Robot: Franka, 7 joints.
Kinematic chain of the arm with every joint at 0, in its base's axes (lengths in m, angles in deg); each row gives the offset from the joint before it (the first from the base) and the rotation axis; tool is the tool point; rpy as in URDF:
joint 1: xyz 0 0 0.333 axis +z
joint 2: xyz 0 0 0 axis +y
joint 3: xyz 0 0 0.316 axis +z
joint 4: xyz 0.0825 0 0 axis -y
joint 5: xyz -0.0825 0 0.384 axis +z
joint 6: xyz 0 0 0 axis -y
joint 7: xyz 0.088 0 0 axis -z
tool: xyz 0 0 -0.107 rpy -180 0 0
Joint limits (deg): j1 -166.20..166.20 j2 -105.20..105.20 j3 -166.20..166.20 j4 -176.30..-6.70 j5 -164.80..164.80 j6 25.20..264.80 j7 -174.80..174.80
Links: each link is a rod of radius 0.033 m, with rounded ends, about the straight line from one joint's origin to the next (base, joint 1, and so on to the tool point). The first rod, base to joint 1, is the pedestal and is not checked.
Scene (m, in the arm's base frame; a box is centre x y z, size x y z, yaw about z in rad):
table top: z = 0
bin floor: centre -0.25 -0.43 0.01 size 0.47 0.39 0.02 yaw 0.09
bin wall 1: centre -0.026 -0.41 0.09 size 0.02 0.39 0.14 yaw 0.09
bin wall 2: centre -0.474 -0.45 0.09 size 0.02 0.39 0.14 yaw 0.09
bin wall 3: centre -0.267 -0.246 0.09 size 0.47 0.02 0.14 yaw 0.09
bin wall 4: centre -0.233 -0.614 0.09 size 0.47 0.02 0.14 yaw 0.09
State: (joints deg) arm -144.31 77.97 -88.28 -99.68 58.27 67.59 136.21
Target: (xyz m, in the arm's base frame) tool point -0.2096 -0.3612 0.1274
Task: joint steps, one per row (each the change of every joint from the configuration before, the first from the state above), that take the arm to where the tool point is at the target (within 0.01 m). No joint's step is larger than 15 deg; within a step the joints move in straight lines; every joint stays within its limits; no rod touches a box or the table.
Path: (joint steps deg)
1: 7.51 -11.28 7.89 -0.31 -0.98 -3.15 -3.91
2: 7.50 -11.28 7.90 -0.32 -0.97 -3.15 -3.92
3: 7.51 -11.28 7.89 -0.31 -0.98 -3.14 -3.91
4: 7.51 -11.29 7.89 -0.31 -0.98 -3.15 -3.91
5: 11.64 9.69 6.75 -7.37 1.47 -4.87 7.82
6: 11.65 9.69 6.75 -7.37 1.46 -4.86 7.83

